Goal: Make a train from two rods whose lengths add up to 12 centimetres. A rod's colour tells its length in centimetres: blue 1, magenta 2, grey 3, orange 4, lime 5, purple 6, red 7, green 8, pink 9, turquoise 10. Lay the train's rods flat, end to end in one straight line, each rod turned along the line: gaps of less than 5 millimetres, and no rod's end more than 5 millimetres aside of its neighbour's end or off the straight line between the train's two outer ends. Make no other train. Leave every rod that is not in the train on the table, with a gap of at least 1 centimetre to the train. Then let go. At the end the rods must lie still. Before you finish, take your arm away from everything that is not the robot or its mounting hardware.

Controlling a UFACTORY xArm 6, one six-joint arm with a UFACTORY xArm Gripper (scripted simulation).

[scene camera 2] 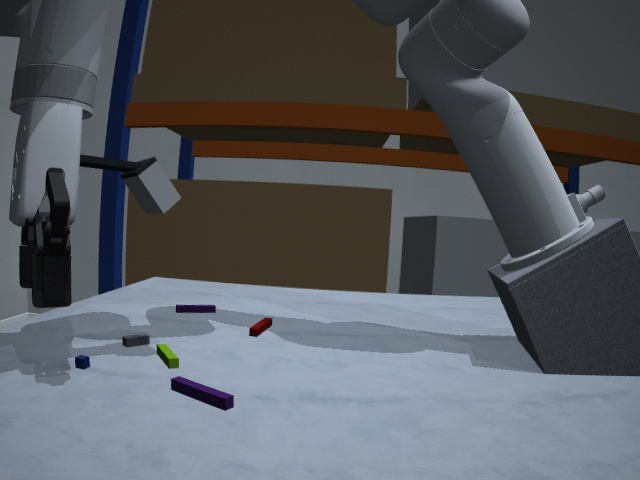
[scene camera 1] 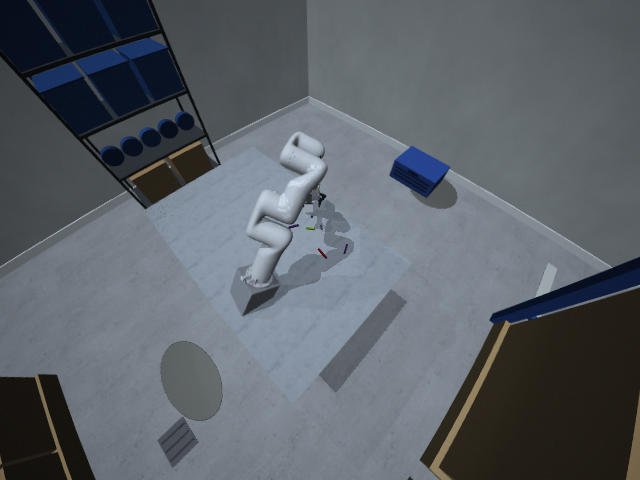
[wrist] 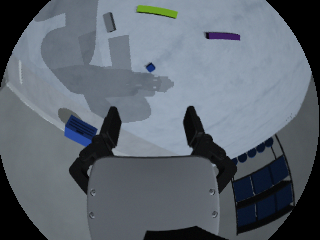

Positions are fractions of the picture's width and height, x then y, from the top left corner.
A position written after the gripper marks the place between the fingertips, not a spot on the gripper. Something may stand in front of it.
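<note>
Visible: the gripper (scene camera 2: 0.07, 0.62). The wrist view also shows the gripper (wrist: 0.47, 0.47).
</note>
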